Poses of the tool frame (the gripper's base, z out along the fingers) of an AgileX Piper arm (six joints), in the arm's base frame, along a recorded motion.
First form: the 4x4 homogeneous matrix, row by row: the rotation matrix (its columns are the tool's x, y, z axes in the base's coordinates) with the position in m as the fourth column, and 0 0 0 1 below. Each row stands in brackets.
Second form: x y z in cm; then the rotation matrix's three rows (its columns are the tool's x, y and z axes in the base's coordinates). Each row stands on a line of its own. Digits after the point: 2 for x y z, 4 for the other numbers.
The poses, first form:
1: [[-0.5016 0.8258 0.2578 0.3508], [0.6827 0.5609 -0.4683 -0.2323], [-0.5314 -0.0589 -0.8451 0.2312], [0 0 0 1]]
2: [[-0.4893 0.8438 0.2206 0.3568], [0.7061 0.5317 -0.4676 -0.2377], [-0.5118 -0.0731 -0.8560 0.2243], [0 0 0 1]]
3: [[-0.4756 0.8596 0.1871 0.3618], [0.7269 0.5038 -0.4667 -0.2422], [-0.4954 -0.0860 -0.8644 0.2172], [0 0 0 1]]
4: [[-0.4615 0.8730 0.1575 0.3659], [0.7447 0.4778 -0.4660 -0.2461], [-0.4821 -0.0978 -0.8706 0.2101], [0 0 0 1]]
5: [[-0.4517 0.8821 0.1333 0.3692], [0.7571 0.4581 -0.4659 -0.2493], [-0.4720 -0.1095 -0.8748 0.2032], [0 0 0 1]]
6: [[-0.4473 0.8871 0.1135 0.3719], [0.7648 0.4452 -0.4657 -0.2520], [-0.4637 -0.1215 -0.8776 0.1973], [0 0 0 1]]
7: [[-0.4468 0.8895 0.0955 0.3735], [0.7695 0.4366 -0.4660 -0.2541], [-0.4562 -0.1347 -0.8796 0.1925], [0 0 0 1]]
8: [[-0.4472 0.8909 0.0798 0.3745], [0.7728 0.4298 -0.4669 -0.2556], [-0.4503 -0.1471 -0.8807 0.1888], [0 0 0 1]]
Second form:
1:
35.08 -23.23 23.12
-0.5016 0.8258 0.2578
0.6827 0.5609 -0.4683
-0.5314 -0.0589 -0.8451

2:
35.68 -23.77 22.43
-0.4893 0.8438 0.2206
0.7061 0.5317 -0.4676
-0.5118 -0.0731 -0.8560

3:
36.18 -24.22 21.72
-0.4756 0.8596 0.1871
0.7269 0.5038 -0.4667
-0.4954 -0.0860 -0.8644

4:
36.59 -24.61 21.01
-0.4615 0.8730 0.1575
0.7447 0.4778 -0.4660
-0.4821 -0.0978 -0.8706

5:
36.92 -24.93 20.32
-0.4517 0.8821 0.1333
0.7571 0.4581 -0.4659
-0.4720 -0.1095 -0.8748

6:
37.19 -25.20 19.73
-0.4473 0.8871 0.1135
0.7648 0.4452 -0.4657
-0.4637 -0.1215 -0.8776

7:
37.35 -25.41 19.25
-0.4468 0.8895 0.0955
0.7695 0.4366 -0.4660
-0.4562 -0.1347 -0.8796

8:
37.45 -25.56 18.88
-0.4472 0.8909 0.0798
0.7728 0.4298 -0.4669
-0.4503 -0.1471 -0.8807

